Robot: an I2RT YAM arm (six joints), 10 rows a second.
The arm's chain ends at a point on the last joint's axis. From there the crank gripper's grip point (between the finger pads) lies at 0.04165 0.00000 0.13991 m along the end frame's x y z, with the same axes.
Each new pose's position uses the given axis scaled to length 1; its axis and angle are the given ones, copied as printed.
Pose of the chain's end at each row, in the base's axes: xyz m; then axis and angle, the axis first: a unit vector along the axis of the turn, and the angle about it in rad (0 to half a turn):
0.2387, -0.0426, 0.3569, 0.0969, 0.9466, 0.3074, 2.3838
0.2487, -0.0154, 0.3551, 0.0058, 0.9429, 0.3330, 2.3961
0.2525, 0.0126, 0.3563, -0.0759, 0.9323, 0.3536, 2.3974
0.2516, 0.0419, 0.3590, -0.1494, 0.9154, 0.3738, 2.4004
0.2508, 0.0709, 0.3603, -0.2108, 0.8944, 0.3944, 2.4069
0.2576, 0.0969, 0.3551, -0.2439, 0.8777, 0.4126, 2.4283
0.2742, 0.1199, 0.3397, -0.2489, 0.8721, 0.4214, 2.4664
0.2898, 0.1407, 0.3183, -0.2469, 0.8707, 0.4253, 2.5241
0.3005, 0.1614, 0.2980, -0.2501, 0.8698, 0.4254, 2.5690
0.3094, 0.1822, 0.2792, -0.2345, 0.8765, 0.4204, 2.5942
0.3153, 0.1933, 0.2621, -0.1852, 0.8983, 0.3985, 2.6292
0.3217, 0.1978, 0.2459, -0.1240, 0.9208, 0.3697, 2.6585
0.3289, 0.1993, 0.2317, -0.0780, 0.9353, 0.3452, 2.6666
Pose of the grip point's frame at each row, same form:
0.3073, 0.0338, 0.2531, 0.0969, 0.9466, 0.3074, 2.3838
0.3081, 0.0701, 0.2527, 0.0058, 0.9429, 0.3330, 2.3961
0.3041, 0.1047, 0.2555, -0.0759, 0.9323, 0.3536, 2.3974
0.2954, 0.1398, 0.2600, -0.1494, 0.9154, 0.3738, 2.4004
0.2867, 0.1740, 0.2634, -0.2108, 0.8944, 0.3944, 2.4069
0.2861, 0.2038, 0.2598, -0.2439, 0.8777, 0.4126, 2.4283
0.2964, 0.2281, 0.2442, -0.2489, 0.8721, 0.4214, 2.4664
0.3043, 0.2488, 0.2212, -0.2469, 0.8707, 0.4253, 2.5241
0.3088, 0.2686, 0.1992, -0.2501, 0.8698, 0.4254, 2.5690
0.3163, 0.2881, 0.1790, -0.2345, 0.8765, 0.4204, 2.5942
0.3240, 0.2949, 0.1576, -0.1852, 0.8983, 0.3985, 2.6292
0.3338, 0.2939, 0.1366, -0.1240, 0.9208, 0.3697, 2.6585
0.3451, 0.2905, 0.1188, -0.0780, 0.9353, 0.3452, 2.6666

